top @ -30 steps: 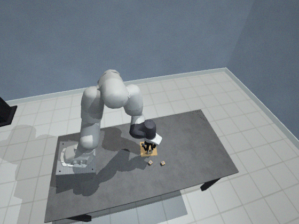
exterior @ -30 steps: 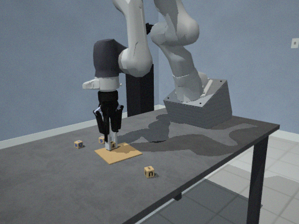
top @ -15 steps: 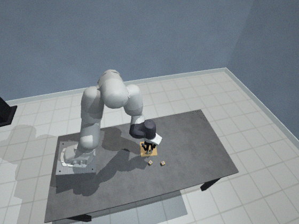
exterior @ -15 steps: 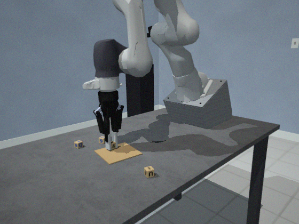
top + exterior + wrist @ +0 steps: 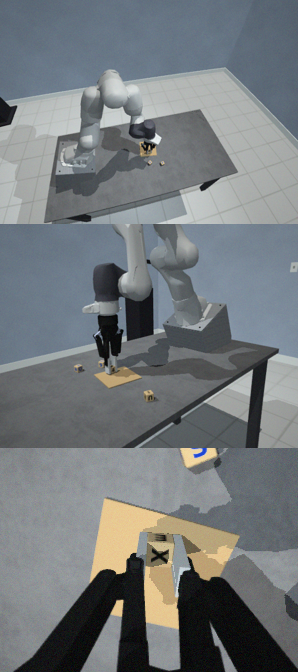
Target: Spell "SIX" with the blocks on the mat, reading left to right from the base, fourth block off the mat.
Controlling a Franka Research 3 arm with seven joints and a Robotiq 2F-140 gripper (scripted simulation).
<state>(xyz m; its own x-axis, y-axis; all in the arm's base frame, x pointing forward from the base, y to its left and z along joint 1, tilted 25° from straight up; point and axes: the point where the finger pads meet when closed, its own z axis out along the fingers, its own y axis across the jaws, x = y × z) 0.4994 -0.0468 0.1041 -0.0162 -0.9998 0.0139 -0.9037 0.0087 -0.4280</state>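
My hand is 40 mm to the right of the tan mat and 40 mm above it.
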